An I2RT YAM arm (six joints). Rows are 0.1 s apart.
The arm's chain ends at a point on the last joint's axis. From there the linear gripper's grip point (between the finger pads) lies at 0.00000 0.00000 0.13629 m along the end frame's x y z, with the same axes.
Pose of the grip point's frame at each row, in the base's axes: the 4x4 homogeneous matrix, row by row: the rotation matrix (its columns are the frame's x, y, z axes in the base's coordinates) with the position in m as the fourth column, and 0 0 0 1 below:
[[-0.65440, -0.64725, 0.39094, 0.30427], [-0.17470, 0.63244, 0.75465, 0.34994], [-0.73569, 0.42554, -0.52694, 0.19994], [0, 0, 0, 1]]
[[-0.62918, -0.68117, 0.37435, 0.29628], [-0.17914, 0.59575, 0.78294, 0.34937], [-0.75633, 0.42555, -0.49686, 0.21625], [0, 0, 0, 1]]
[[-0.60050, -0.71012, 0.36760, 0.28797], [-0.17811, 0.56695, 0.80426, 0.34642], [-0.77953, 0.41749, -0.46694, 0.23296], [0, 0, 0, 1]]
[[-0.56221, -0.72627, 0.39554, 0.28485], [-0.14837, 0.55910, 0.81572, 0.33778], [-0.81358, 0.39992, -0.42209, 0.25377], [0, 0, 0, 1]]
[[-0.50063, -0.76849, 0.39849, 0.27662], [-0.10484, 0.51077, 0.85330, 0.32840], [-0.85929, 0.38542, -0.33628, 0.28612], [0, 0, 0, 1]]
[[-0.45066, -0.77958, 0.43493, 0.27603], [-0.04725, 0.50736, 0.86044, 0.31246], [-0.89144, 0.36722, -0.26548, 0.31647], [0, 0, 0, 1]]
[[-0.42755, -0.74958, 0.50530, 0.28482], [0.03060, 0.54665, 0.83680, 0.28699], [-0.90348, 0.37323, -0.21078, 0.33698], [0, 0, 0, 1]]
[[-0.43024, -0.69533, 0.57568, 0.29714], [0.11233, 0.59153, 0.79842, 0.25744], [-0.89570, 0.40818, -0.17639, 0.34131], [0, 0, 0, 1]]
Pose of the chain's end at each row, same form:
[[-0.65440, -0.64725, 0.39094, 0.25099], [-0.17470, 0.63244, 0.75465, 0.24709], [-0.73569, 0.42554, -0.52694, 0.27176], [0, 0, 0, 1]]
[[-0.62918, -0.68117, 0.37435, 0.24526], [-0.17914, 0.59575, 0.78294, 0.24266], [-0.75633, 0.42555, -0.49686, 0.28397], [0, 0, 0, 1]]
[[-0.60050, -0.71012, 0.36760, 0.23787], [-0.17811, 0.56695, 0.80426, 0.23681], [-0.77953, 0.41749, -0.46694, 0.29660], [0, 0, 0, 1]]
[[-0.56221, -0.72627, 0.39554, 0.23094], [-0.14837, 0.55910, 0.81572, 0.22661], [-0.81358, 0.39992, -0.42209, 0.31130], [0, 0, 0, 1]]
[[-0.50063, -0.76849, 0.39849, 0.22231], [-0.10484, 0.51077, 0.85330, 0.21210], [-0.85929, 0.38542, -0.33628, 0.33195], [0, 0, 0, 1]]
[[-0.45066, -0.77958, 0.43493, 0.21675], [-0.04725, 0.50736, 0.86044, 0.19519], [-0.89144, 0.36722, -0.26548, 0.35265], [0, 0, 0, 1]]
[[-0.42755, -0.74958, 0.50530, 0.21595], [0.03060, 0.54665, 0.83680, 0.17294], [-0.90348, 0.37323, -0.21078, 0.36571], [0, 0, 0, 1]]
[[-0.43024, -0.69533, 0.57568, 0.21868], [0.11233, 0.59153, 0.79842, 0.14862], [-0.89570, 0.40818, -0.17639, 0.36535], [0, 0, 0, 1]]

